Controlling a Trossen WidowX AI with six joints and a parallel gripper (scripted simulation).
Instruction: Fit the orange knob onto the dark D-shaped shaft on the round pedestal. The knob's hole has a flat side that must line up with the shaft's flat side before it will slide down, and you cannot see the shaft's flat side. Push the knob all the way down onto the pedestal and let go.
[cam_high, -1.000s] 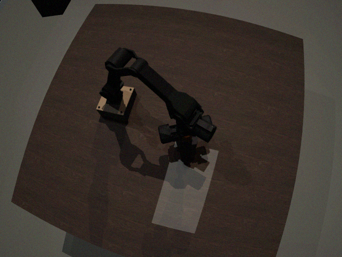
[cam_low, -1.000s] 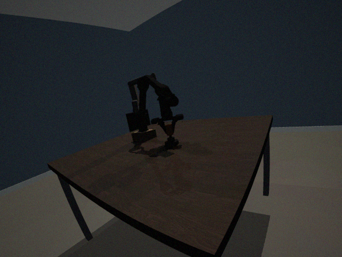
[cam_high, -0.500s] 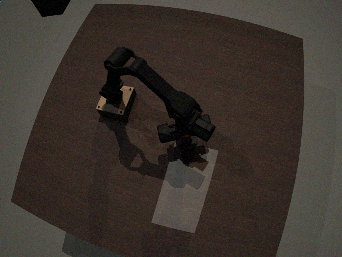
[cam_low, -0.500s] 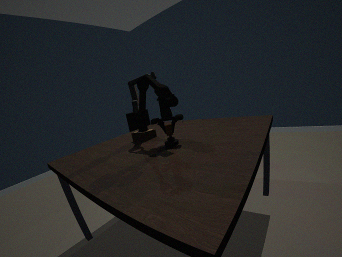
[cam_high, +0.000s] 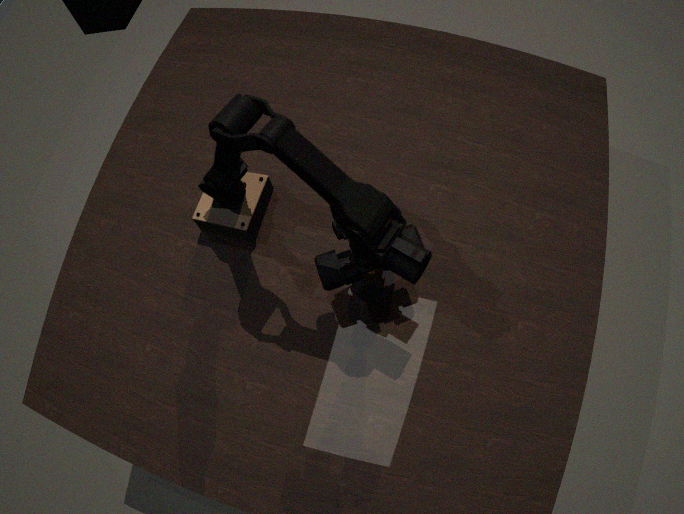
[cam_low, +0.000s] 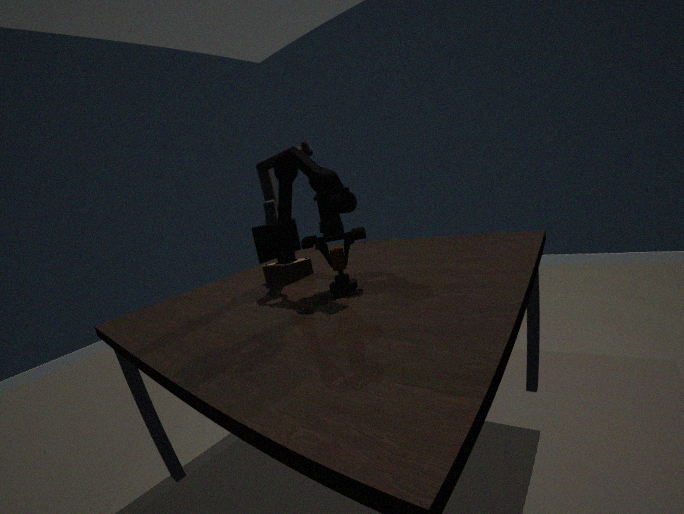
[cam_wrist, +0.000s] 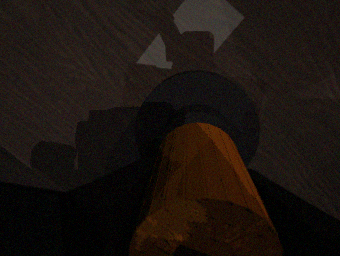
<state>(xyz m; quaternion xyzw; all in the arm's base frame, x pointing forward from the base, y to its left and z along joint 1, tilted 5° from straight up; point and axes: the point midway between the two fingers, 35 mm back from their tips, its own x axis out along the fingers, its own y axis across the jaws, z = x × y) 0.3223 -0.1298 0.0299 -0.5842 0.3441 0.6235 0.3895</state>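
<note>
The orange knob is 2 cm above my gripper tip. Also, from my gripper tip: round pedestal (4 cm below).
</note>
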